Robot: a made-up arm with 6 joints. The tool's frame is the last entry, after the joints.
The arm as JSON. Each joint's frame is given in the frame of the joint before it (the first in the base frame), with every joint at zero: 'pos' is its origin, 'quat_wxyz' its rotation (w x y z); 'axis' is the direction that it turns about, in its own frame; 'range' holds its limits. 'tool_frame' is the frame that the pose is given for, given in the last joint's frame.
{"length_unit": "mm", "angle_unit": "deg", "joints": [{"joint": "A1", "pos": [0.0, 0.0, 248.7], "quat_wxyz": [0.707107, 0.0, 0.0, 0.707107], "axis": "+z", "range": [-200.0, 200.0]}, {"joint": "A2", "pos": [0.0, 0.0, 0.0], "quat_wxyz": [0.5, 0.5, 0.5, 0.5], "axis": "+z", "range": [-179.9, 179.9]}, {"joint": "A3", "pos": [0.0, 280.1, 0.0], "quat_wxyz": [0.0, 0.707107, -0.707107, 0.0], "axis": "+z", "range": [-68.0, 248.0]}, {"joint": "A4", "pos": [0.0, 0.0, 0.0], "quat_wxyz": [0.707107, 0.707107, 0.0, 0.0], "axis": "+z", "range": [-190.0, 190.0]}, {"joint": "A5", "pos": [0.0, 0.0, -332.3], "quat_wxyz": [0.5, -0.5, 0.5, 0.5], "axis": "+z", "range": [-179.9, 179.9]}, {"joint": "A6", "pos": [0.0, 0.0, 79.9], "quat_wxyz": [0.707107, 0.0, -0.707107, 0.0], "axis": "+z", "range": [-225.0, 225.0]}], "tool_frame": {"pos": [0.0, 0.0, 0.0], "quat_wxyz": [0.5, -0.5, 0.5, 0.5]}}
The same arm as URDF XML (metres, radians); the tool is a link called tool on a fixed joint. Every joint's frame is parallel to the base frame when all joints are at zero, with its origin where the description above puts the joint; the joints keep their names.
<robot name="arm">
  <joint name="A1" type="revolute">
    <parent link="base_link"/>
    <child link="link1"/>
    <origin xyz="0 0 0.2487" rpy="0 0 0"/>
    <axis xyz="0 0 1"/>
    <limit lower="-3.4907" upper="3.4907"/>
  </joint>
  <joint name="A2" type="revolute">
    <parent link="link1"/>
    <child link="link2"/>
    <origin xyz="0 0 0" rpy="0 0 0"/>
    <axis xyz="0 1 0"/>
    <limit lower="-3.1398" upper="3.1398"/>
  </joint>
  <joint name="A3" type="revolute">
    <parent link="link2"/>
    <child link="link3"/>
    <origin xyz="0 0 0.2801" rpy="0 0 0"/>
    <axis xyz="0 -1 0"/>
    <limit lower="-1.1868" upper="4.3284"/>
  </joint>
  <joint name="A4" type="revolute">
    <parent link="link3"/>
    <child link="link4"/>
    <origin xyz="0 0 0" rpy="0 0 0"/>
    <axis xyz="-1 0 0"/>
    <limit lower="-3.3161" upper="3.3161"/>
  </joint>
  <joint name="A5" type="revolute">
    <parent link="link4"/>
    <child link="link5"/>
    <origin xyz="0.3323 0 0" rpy="0 0 0"/>
    <axis xyz="0 -1 0"/>
    <limit lower="-3.1398" upper="3.1398"/>
  </joint>
  <joint name="A6" type="revolute">
    <parent link="link5"/>
    <child link="link6"/>
    <origin xyz="0 -0.0799 0" rpy="0 0 0"/>
    <axis xyz="-1 0 0"/>
    <limit lower="-3.927" upper="3.927"/>
  </joint>
  <joint name="tool_fixed" type="fixed">
    <parent link="link6"/>
    <child link="tool"/>
    <origin xyz="0 0 0" rpy="0 0 0"/>
  </joint>
  <link name="base_link"/>
  <link name="link1"/>
  <link name="link2"/>
  <link name="link3"/>
  <link name="link4"/>
  <link name="link5"/>
  <link name="link6"/>
  <link name="tool"/>
</robot>

